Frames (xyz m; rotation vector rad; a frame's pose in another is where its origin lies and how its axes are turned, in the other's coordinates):
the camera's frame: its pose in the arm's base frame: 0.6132 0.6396 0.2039 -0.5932 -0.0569 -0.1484
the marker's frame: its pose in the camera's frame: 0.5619 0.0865 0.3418 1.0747 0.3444 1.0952
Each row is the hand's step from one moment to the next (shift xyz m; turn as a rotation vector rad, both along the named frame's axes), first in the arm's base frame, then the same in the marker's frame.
Working: the arm's base frame: its pose in the marker's frame: -1.2409 -0.1429 -0.8743 -0.5305 -0.4974 -0.8127

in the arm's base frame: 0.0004 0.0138 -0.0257 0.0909 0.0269 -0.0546
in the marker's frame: 0.0164 -0.0081 -0.0227 0.0860 -0.0673 0.0063
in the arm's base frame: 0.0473 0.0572 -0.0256 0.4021 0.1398 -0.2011
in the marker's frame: 0.0779 -0.0085 -0.0053 0.3882 -0.2611 0.0533
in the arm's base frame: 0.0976 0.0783 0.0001 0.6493 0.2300 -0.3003
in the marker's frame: 0.1186 -0.0079 0.0391 0.6250 -0.4041 0.1036
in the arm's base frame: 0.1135 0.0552 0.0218 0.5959 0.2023 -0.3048
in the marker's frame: 0.1054 -0.0164 0.0709 0.5728 -0.3939 0.0751
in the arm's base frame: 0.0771 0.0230 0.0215 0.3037 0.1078 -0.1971
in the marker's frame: 0.0589 -0.0154 0.0569 0.3044 -0.2237 0.0053
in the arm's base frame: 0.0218 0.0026 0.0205 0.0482 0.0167 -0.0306
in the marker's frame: 0.0106 0.0023 0.0280 0.0478 -0.0353 0.0015
